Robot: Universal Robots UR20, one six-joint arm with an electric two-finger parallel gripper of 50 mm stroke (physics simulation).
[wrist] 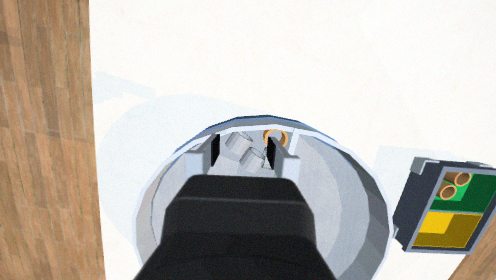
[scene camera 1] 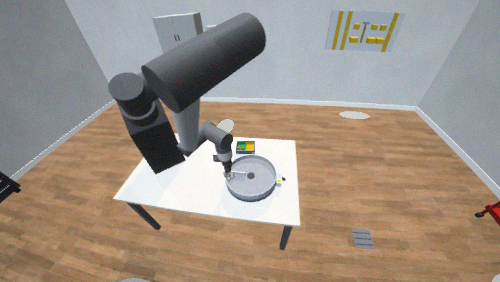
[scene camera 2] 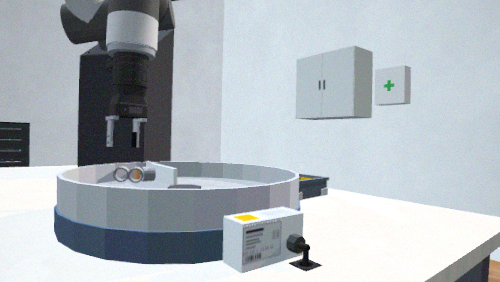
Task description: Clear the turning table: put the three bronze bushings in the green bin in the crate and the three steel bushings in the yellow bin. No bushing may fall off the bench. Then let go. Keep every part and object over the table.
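Pixels of known places: gripper, fingertip midpoint: (wrist: 243, 145) (scene camera 1: 226, 174) (scene camera 2: 122, 147); arm's base at its link origin: (scene camera 1: 142, 112).
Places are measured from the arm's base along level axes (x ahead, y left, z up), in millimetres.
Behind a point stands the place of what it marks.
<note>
My gripper (scene camera 1: 228, 173) @[x 658, y -254, z -434 mm] (scene camera 2: 122, 146) @[x 658, y -254, z -434 mm] (wrist: 243, 145) @[x 658, y -254, z -434 mm] is open and empty, pointing down above the turning table (scene camera 1: 274, 187) @[x 1041, y -302, z -531 mm] (scene camera 2: 100, 205) @[x 952, y -390, z -495 mm] (wrist: 377, 200) @[x 745, y -31, z -489 mm]. In the wrist view, two steel bushings (wrist: 238, 142) @[x 668, y -261, z -477 mm] (wrist: 253, 160) @[x 692, y -238, z -477 mm] lie tilted between and below the fingers; a part of a third shows by the right finger. A bronze bushing (wrist: 275, 130) @[x 652, y -208, z -509 mm] stands upright near the rim, partly hidden by that finger. In scene camera 2, steel rings (scene camera 2: 115, 174) @[x 663, y -271, z -494 mm] show close together. Two bronze bushings (wrist: 463, 179) @[x 713, y 175, z -536 mm] (wrist: 447, 192) @[x 745, y 159, z -539 mm] are in the green bin (wrist: 477, 192) @[x 739, y 225, z -539 mm]. The yellow bin (wrist: 440, 223) @[x 832, y 205, z -556 mm] shows no bushing.
A thin upright divider (scene camera 2: 167, 173) @[x 776, y -205, z -483 mm] (wrist: 294, 142) @[x 658, y -189, z -469 mm] stands beside the bushings on the turning table. The dark crate (wrist: 411, 205) @[x 779, y 92, z -536 mm] (scene camera 2: 314, 187) @[x 865, y 175, z -535 mm] stands on the bench beyond it. A white box with a black knob (scene camera 2: 270, 240) @[x 1101, y -237, z -530 mm] (scene camera 1: 279, 180) @[x 1082, y -255, z -501 mm] stands against the turning table's other side.
</note>
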